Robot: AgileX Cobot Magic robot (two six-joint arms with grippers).
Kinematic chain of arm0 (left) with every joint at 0, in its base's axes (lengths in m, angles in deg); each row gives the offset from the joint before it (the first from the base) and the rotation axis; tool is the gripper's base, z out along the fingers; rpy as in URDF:
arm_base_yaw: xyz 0 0 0.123 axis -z
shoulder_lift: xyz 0 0 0 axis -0.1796 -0.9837 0
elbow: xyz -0.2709 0.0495 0.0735 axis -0.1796 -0.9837 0
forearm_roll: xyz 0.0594 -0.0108 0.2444 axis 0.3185 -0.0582 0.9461
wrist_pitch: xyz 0 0 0 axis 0.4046 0.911 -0.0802
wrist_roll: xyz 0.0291 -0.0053 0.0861 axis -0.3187 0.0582 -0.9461
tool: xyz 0 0 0 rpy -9.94 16.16 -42.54
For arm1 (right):
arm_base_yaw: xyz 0 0 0.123 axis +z
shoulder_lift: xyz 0 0 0 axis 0.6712 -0.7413 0
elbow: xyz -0.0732 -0.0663 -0.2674 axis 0.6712 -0.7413 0
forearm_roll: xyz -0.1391 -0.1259 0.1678 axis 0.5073 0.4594 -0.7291
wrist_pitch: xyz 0 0 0 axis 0.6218 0.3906 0.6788
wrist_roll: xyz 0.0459 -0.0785 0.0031 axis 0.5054 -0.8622 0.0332
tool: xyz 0 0 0 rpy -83.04 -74.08 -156.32
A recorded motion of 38 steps. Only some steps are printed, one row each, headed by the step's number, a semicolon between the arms.
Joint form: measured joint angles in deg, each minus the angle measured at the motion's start. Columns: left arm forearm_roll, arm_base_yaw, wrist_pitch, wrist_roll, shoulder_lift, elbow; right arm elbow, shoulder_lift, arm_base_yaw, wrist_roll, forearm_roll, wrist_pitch.
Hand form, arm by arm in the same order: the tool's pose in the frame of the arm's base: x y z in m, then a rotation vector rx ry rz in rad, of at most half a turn. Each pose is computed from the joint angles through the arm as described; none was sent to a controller.
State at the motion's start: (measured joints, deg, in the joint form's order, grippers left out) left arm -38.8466 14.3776 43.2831 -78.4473 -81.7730 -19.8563; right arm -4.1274 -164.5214 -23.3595 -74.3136 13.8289 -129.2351
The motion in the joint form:
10: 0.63 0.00 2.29 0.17 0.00 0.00; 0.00 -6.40 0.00 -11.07 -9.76 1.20
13: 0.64 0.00 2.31 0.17 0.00 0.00; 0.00 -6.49 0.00 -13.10 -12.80 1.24
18: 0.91 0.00 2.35 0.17 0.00 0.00; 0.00 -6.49 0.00 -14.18 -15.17 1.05
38: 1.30 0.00 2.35 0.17 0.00 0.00; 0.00 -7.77 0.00 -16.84 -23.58 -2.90
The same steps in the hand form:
10: 0.2466 -0.1703 0.2312 1.1487 2.3093 -0.8282; 0.2567 0.1569 0.2008 -1.3730 1.8365 0.8257
13: 0.2466 -0.1703 0.2312 1.1491 2.3094 -0.8283; 0.2589 0.1583 0.2029 -1.3396 1.8141 0.8295
18: 0.2465 -0.1701 0.2310 1.1544 2.3097 -0.8246; 0.2603 0.1593 0.2051 -1.3076 1.8008 0.8396
38: 0.2465 -0.1698 0.2307 1.1614 2.3099 -0.8183; 0.2638 0.1651 0.2090 -1.1903 1.7547 0.9512

